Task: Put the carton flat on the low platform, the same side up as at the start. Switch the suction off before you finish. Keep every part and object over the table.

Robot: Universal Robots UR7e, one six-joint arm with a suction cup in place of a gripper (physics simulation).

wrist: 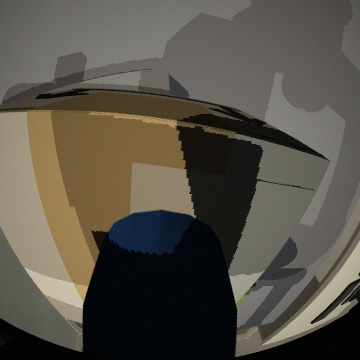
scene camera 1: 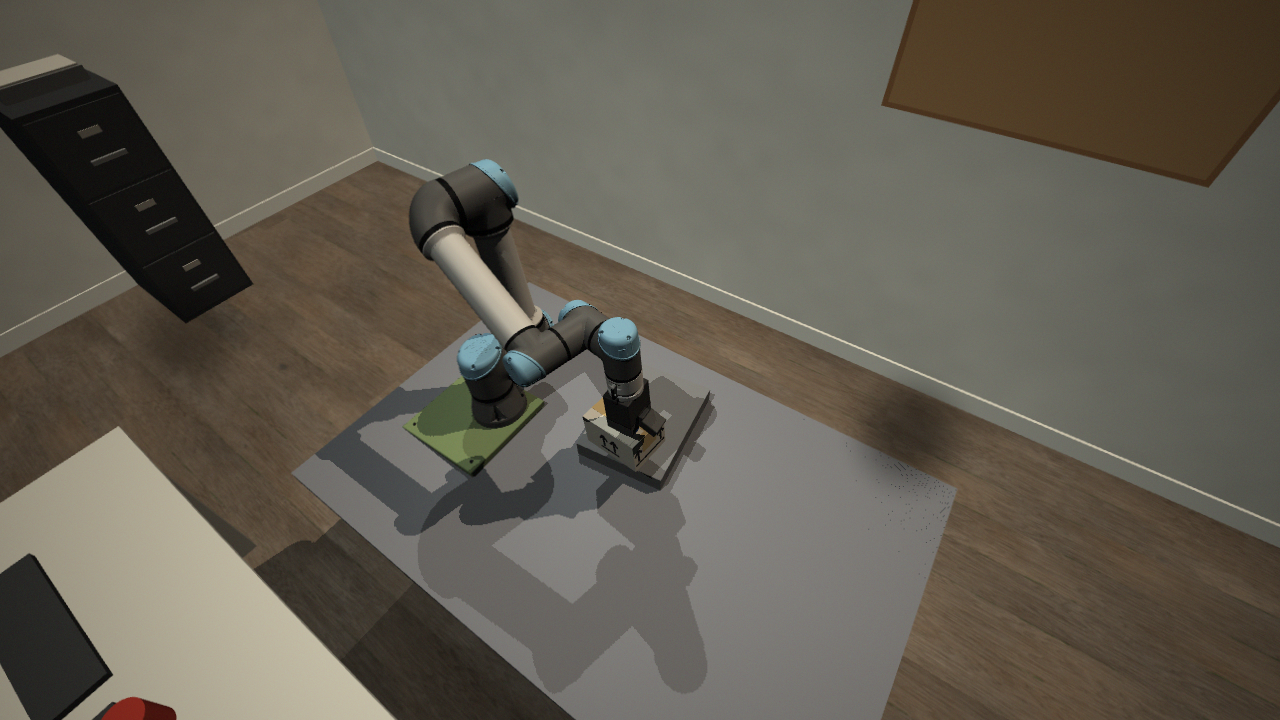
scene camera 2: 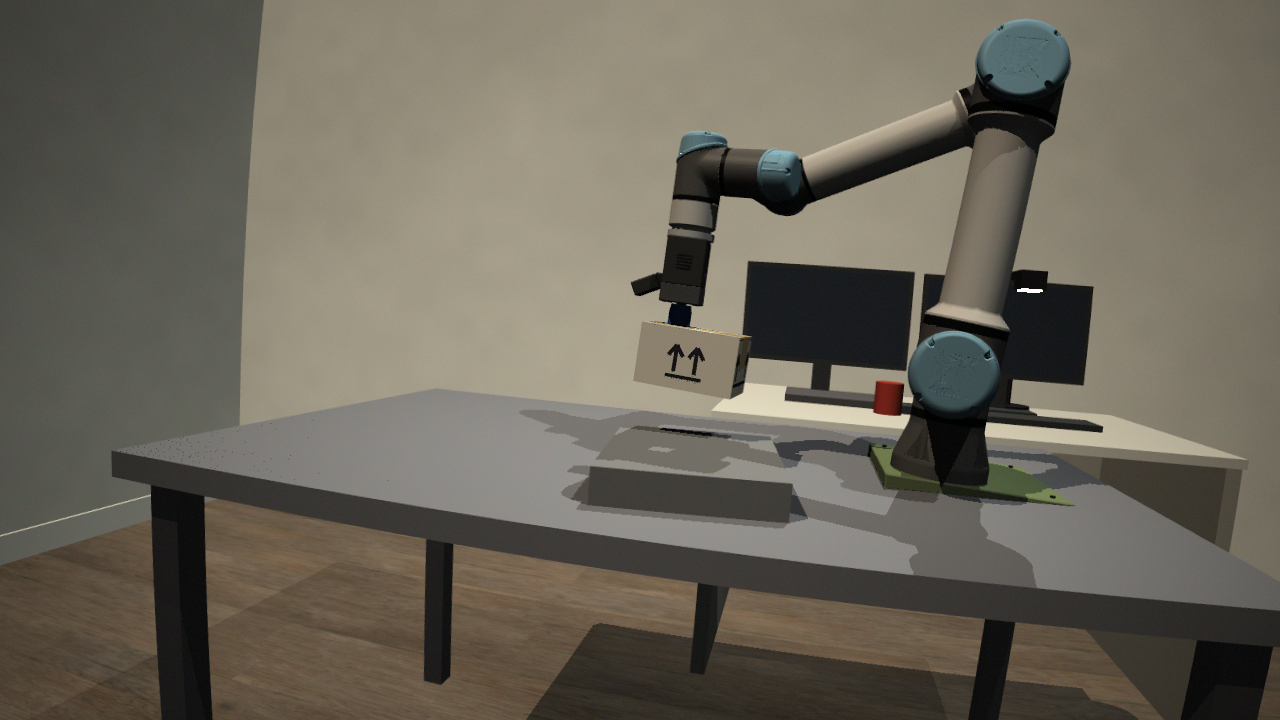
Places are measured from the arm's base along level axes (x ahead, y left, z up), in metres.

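Where they show: hand, its tool point: [wrist: 163, 227]; arm's base, origin of its link: [scene camera 1: 500, 406] [scene camera 2: 938, 472].
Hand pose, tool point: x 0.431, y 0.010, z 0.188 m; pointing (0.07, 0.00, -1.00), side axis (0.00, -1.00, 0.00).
Observation:
Things, the pixels of their top centre, and the offset from my tool point. Level surfaces: height alone.
- carton, centre of its top: [wrist: 120, 305] [scene camera 2: 696, 324] [scene camera 1: 623, 415] dx -0.032, dy +0.019, dz +0.016 m
- low platform, centre of its top: [scene camera 2: 693, 449] [scene camera 1: 646, 415] dx -0.053, dy +0.152, dz -0.155 m
- grey table, height of its surface: dz -0.203 m
The carton [scene camera 1: 608, 440] [scene camera 2: 684, 362] [wrist: 100, 150] is a pale box with brown tape on its top and black double arrows on its side, pointing up. It hangs from my suction cup [scene camera 2: 680, 316] [wrist: 152, 232], which is pressed on its top face. It looks slightly tilted in scene camera 2, with its right end lower. The low platform [scene camera 1: 687, 404] [scene camera 2: 689, 495] is a flat grey block on the table. The carton is in the air above the platform, with a visible gap under it in scene camera 2. In scene camera 1 the tool hides part of the carton's top.
The grey table [scene camera 1: 787, 537] [scene camera 2: 358, 483] carries the platform and the green base plate [scene camera 1: 474, 452] [scene camera 2: 1011, 483] under my arm's base. A white desk [scene camera 1: 205, 608] [scene camera 2: 1154, 438] with monitors [scene camera 2: 827, 313] and a red cup [scene camera 2: 887, 397] stands beyond the table.

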